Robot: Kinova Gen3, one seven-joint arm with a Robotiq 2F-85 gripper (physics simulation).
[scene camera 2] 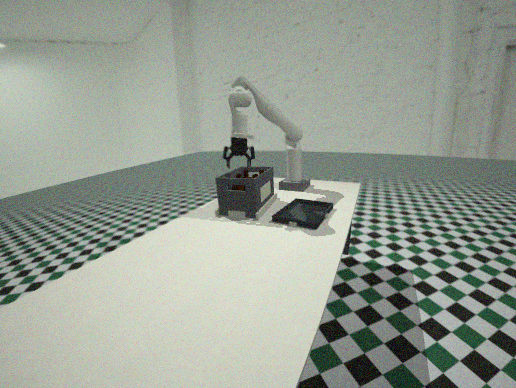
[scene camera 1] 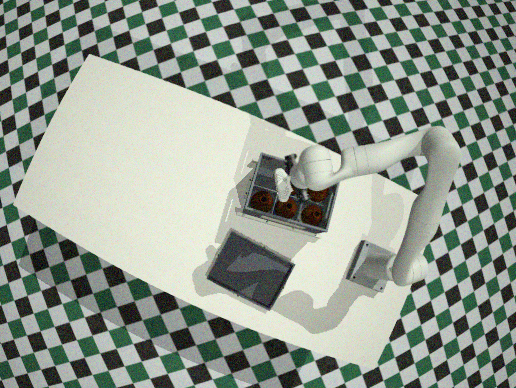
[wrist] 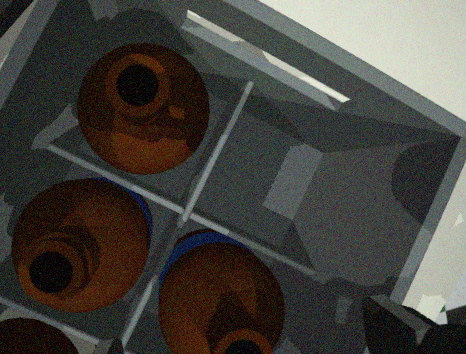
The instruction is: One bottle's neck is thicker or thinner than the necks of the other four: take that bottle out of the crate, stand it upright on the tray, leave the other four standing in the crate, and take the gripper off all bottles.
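Places are measured from the arm's base along level axes (x ahead, y left, z up), in millimetres.
Pixels of known places: gripper, fingertip midpoint: (scene camera 2: 238, 168) (wrist: 247, 344); arm's base at its link origin: (scene camera 2: 294, 180) (scene camera 1: 373, 266).
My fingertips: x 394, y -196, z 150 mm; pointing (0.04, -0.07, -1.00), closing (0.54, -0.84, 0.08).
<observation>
For each thing: its middle in the pictures, then the offset to it from my fingertips. "*": a spot on its surface instead. Level surfaces: height alone.
- grey crate at the middle of its body: (wrist: 153, 279) (scene camera 1: 290, 196) (scene camera 2: 247, 189) dz -108, dx -17, dy +31 mm
- tray at a spot on its surface: (scene camera 1: 250, 275) (scene camera 2: 307, 213) * dz -190, dx +40, dy +328 mm
- corner at a spot on its surface: (wrist: 115, 150) * dz -78, dx +43, dy +78 mm
- end at a spot on its surface: (wrist: 30, 340) * dz -93, dx -70, dy +79 mm
- middle bottle at the middle of its body: (wrist: 219, 305) (scene camera 2: 239, 189) dz -110, dx -16, dy -12 mm
- corner compartment at a spot on its surface: (wrist: 250, 165) * dz -188, dx +76, dy -7 mm
- white table at its surface level: dz -196 mm
The grey crate (scene camera 1: 332, 210) (scene camera 2: 232, 200) (wrist: 350, 63) has six compartments. Brown bottles stand in it: three in the row nearer the tray (scene camera 1: 250, 275) (scene camera 2: 302, 212), at the corner (scene camera 1: 261, 201) (wrist: 115, 150), middle (scene camera 1: 286, 208) (wrist: 105, 220) and other end (scene camera 1: 312, 215) (wrist: 30, 340). In the other row, one bottle (scene camera 1: 318, 194) is at the end and the middle bottle (wrist: 200, 300) is mostly hidden under the arm in scene camera 1. My gripper (scene camera 1: 296, 176) (scene camera 2: 239, 166) (wrist: 250, 335) is open, low over that middle bottle, fingers on either side of its mouth in the wrist view. Neck differences are unclear.
The corner compartment (wrist: 250, 165) beside the middle bottle is empty. The crate's outer walls and thin dividers (wrist: 217, 155) surround the bottles. The tray is empty and lies beside the crate on the white table (scene camera 1: 125, 150) (scene camera 2: 200, 280). The arm base (scene camera 1: 367, 265) (scene camera 2: 295, 185) stands nearby.
</observation>
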